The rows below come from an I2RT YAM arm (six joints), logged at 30 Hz.
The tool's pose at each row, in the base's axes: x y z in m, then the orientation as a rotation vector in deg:
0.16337, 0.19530, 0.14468, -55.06, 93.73, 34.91
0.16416, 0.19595, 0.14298, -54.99, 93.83, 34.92
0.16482, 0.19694, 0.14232, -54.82, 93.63, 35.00
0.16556, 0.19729, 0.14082, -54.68, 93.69, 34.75
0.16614, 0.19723, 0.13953, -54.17, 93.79, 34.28
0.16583, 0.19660, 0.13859, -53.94, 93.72, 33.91
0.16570, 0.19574, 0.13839, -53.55, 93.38, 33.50
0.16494, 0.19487, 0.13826, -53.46, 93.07, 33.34
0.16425, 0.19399, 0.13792, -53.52, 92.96, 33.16
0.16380, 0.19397, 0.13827, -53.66, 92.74, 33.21
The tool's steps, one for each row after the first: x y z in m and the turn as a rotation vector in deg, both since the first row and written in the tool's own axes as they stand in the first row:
0.00138, -0.00016, 0.00142, 0.03, 0.05, 0.09
0.00168, -0.00012, 0.00274, 0.08, -0.20, 0.12
0.00296, -0.00042, 0.00384, 0.33, -0.16, 0.09
0.00416, -0.00083, 0.00446, 0.94, -0.20, 0.16
0.00526, -0.00083, 0.00405, 1.32, -0.28, 0.05
0.00571, -0.00117, 0.00336, 1.81, -0.64, -0.12
0.00613, -0.00099, 0.00229, 1.97, -0.90, -0.31
0.00676, -0.00086, 0.00131, 2.06, -0.93, -0.48
0.00647, -0.00053, 0.00096, 1.94, -1.06, -0.63

